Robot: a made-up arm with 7 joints. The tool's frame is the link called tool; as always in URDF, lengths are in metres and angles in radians. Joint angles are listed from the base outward. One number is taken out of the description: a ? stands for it. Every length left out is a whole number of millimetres.
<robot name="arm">
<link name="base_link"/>
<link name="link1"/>
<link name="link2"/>
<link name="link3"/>
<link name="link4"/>
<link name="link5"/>
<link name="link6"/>
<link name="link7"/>
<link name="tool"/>
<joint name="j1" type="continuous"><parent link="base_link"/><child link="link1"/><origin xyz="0 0 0.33" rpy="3.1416 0 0"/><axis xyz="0 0 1"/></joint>
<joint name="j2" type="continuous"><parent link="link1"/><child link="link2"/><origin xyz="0 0.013 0" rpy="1.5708 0 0"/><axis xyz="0 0 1"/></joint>
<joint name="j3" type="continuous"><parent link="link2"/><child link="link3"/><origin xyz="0 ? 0" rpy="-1.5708 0 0"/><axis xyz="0 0 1"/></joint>
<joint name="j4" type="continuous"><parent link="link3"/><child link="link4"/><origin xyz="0 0.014 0" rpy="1.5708 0 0"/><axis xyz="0 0 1"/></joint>
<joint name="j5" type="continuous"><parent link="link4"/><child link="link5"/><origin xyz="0 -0.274 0" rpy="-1.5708 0 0"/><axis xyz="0 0 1"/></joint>
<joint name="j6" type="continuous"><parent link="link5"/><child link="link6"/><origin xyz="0 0 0" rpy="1.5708 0 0"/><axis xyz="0 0 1"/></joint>
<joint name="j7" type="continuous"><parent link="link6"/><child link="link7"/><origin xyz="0 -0.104 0" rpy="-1.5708 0 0"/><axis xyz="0 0 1"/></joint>
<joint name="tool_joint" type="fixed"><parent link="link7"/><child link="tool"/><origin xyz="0 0 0"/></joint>
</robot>
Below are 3 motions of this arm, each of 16 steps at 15 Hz.
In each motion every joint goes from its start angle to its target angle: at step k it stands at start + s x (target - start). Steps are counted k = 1, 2, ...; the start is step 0. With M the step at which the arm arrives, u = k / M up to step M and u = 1 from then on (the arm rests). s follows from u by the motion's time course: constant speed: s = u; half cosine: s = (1 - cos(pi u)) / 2; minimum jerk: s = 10 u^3 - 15 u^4 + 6 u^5.
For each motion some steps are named. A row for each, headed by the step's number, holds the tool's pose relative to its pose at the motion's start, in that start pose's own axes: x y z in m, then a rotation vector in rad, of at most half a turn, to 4 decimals.
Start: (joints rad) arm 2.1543 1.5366 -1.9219 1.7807 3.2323 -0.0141 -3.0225
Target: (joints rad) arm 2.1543 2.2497 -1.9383 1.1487 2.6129 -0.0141 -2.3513
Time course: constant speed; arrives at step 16
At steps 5, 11, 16:
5: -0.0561 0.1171 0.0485 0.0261 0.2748 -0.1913
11: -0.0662 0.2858 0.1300 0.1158 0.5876 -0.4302
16: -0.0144 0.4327 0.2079 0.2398 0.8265 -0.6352

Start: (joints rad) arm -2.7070 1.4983 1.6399 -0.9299 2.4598 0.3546 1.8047
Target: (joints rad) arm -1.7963 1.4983 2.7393 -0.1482 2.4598 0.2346 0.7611
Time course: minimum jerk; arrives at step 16
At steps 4, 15, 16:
4: -0.0063 0.0804 0.0691 0.2091 -0.0314 -0.0342
15: -0.1713 0.1592 0.9438 1.8483 0.3859 -0.0094
16: -0.1717 0.1580 0.9456 1.8513 0.3877 -0.0081

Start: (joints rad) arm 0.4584 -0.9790 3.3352 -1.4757 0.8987 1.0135 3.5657
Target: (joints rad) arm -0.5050 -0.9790 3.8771 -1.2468 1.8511 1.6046 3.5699
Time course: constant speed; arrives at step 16
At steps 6, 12, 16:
6: 0.1078 0.0227 0.0943 0.0228 0.1938 0.0488
12: 0.2131 -0.0309 0.1977 -0.0191 0.3801 0.0304
16: 0.2686 -0.1037 0.2636 -0.0702 0.5190 -0.0319

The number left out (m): -0.499
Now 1 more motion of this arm.
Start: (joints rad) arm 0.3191 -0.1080 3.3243 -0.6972 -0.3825 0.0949 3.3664
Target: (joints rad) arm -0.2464 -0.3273 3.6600 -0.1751 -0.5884 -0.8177 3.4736
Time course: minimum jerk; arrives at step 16
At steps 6, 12, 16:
6: -0.0715 -0.0051 0.0157 -0.1048 -0.0494 -0.0946
12: -0.2104 0.0466 0.0843 -0.3970 -0.1265 -0.2390
16: -0.2274 0.0631 0.0988 -0.4491 -0.1343 -0.2510

